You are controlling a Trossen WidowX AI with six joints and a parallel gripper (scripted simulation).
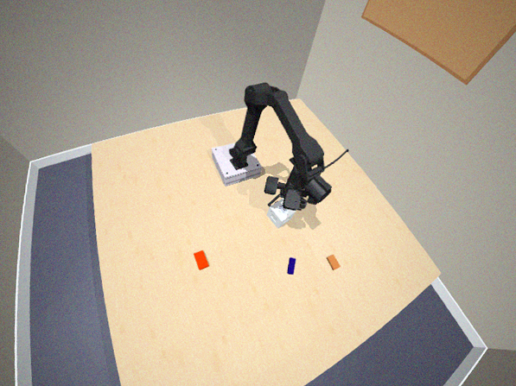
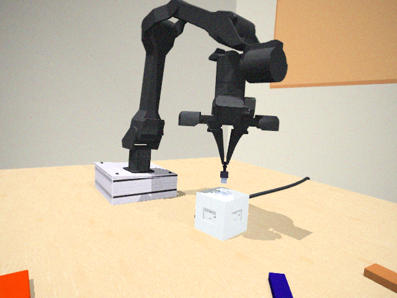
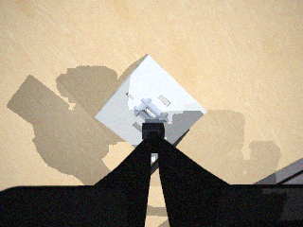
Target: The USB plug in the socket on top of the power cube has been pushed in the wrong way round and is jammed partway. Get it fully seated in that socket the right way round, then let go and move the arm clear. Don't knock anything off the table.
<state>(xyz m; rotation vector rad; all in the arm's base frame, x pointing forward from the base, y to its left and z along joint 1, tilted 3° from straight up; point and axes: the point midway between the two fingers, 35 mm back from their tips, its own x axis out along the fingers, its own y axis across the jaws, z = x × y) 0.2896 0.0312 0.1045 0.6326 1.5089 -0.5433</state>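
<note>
Right now my gripper tip is 20 mm above the dark USB plug. Round my gripper tip: blue block (200 mm ahead, 130 mm below, 80 mm to the right); then orange-red block (360 mm to the right, 130 mm below, 10 mm ahead); then tan block (280 mm ahead, 130 mm below, 80 mm to the left).
</note>
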